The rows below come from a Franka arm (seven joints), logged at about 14 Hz.
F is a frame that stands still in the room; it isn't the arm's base.
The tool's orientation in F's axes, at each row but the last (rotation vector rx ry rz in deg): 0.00, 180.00, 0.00; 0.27, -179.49, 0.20; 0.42, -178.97, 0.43; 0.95, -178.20, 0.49; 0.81, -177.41, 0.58; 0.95, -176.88, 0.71; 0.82, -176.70, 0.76; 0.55, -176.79, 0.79; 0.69, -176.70, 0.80; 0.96, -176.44, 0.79; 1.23, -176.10, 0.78; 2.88, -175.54, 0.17; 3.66, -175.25, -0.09
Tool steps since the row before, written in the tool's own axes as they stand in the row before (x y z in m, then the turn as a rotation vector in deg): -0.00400, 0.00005, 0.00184, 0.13, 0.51, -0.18; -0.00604, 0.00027, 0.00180, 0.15, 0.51, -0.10; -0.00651, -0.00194, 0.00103, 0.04, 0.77, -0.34; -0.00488, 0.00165, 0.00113, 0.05, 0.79, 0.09; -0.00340, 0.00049, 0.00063, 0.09, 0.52, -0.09; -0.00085, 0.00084, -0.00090, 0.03, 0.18, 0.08; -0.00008, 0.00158, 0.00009, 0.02, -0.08, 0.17; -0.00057, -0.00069, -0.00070, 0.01, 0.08, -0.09; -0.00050, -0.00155, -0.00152, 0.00, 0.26, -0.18; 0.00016, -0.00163, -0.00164, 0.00, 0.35, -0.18; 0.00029, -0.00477, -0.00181, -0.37, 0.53, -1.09; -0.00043, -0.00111, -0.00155, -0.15, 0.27, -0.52; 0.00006, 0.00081, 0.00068, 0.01, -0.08, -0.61
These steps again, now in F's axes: 0.00400, 0.00005, -0.00184, -0.13, 0.51, 0.18; 0.00602, 0.00028, -0.00185, -0.15, 0.51, 0.10; 0.00650, -0.00191, -0.00114, -0.04, 0.77, 0.34; 0.00482, 0.00170, -0.00129, -0.06, 0.79, -0.09; 0.00336, 0.00052, -0.00079, -0.09, 0.52, 0.09; 0.00089, 0.00086, 0.00085, -0.04, 0.18, -0.08; 0.00006, 0.00158, -0.00011, -0.03, -0.08, -0.17; 0.00061, -0.00068, 0.00067, -0.01, 0.08, 0.09; 0.00060, -0.00153, 0.00150, 0.01, 0.26, 0.18; -0.00004, -0.00162, 0.00166, 0.01, 0.35, 0.18; -0.00010, -0.00476, 0.00187, 0.44, 0.55, 1.06; 0.00058, -0.00109, 0.00151, 0.18, 0.28, 0.51; -0.00015, 0.00081, -0.00067, 0.04, -0.08, 0.61
